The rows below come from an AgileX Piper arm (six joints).
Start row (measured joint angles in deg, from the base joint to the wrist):
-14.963, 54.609, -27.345, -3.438, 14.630, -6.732
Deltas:
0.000, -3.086, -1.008, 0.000, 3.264, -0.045
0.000, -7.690, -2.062, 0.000, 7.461, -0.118
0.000, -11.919, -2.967, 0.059, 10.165, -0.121
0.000, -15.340, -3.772, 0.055, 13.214, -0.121
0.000, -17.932, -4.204, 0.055, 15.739, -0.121
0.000, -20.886, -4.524, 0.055, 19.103, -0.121
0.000, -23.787, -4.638, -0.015, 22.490, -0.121
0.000, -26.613, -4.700, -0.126, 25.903, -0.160
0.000, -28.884, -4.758, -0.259, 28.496, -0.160
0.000, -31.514, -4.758, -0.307, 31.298, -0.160
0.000, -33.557, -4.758, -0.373, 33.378, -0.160
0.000, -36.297, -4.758, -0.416, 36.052, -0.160
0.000, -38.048, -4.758, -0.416, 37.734, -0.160
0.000, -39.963, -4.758, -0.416, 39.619, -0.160
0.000, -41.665, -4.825, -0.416, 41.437, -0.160
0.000, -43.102, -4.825, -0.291, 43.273, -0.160
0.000, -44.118, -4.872, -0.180, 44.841, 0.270
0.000, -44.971, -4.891, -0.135, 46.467, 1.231
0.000, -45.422, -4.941, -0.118, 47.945, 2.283
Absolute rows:
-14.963, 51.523, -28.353, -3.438, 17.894, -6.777
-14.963, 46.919, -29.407, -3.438, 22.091, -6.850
-14.963, 42.690, -30.312, -3.379, 24.795, -6.853
-14.963, 39.269, -31.117, -3.383, 27.844, -6.853
-14.963, 36.677, -31.549, -3.383, 30.369, -6.853
-14.963, 33.723, -31.869, -3.383, 33.733, -6.853
-14.963, 30.822, -31.983, -3.453, 37.120, -6.853
-14.963, 27.996, -32.045, -3.564, 40.533, -6.892
-14.963, 25.725, -32.103, -3.697, 43.126, -6.892
-14.963, 23.095, -32.103, -3.745, 45.928, -6.892
-14.963, 21.052, -32.103, -3.811, 48.008, -6.892
-14.963, 18.312, -32.103, -3.854, 50.682, -6.892
-14.963, 16.561, -32.103, -3.854, 52.364, -6.892
-14.963, 14.646, -32.103, -3.854, 54.249, -6.892
-14.963, 12.944, -32.170, -3.854, 56.067, -6.892
-14.963, 11.507, -32.170, -3.729, 57.903, -6.892
-14.963, 10.491, -32.217, -3.618, 59.471, -6.462
-14.963, 9.638, -32.236, -3.573, 61.097, -5.501
-14.963, 9.187, -32.286, -3.556, 62.575, -4.449

